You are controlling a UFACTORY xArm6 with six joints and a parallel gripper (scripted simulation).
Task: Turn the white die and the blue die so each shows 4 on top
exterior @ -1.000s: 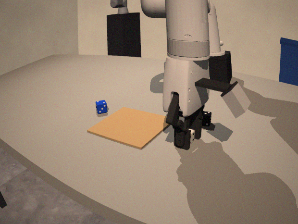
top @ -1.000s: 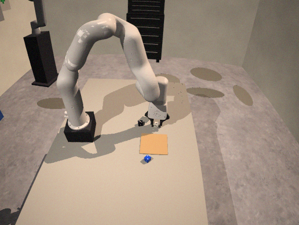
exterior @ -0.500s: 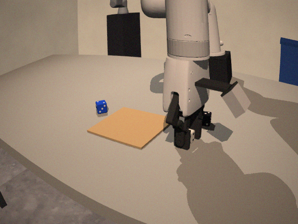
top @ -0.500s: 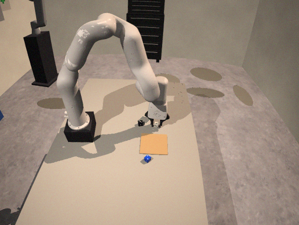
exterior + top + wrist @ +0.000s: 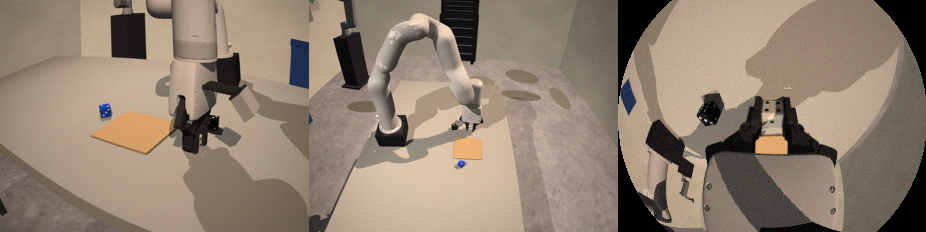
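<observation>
The white die lies 10 mm below my hand. Round my hand: blue die 250 mm to the right, 10 mm below, 10 mm ahead; then orange mat 140 mm to the right, 20 mm below, 10 mm ahead; then black die 90 mm behind, 10 mm to the right, 10 mm below.
</observation>
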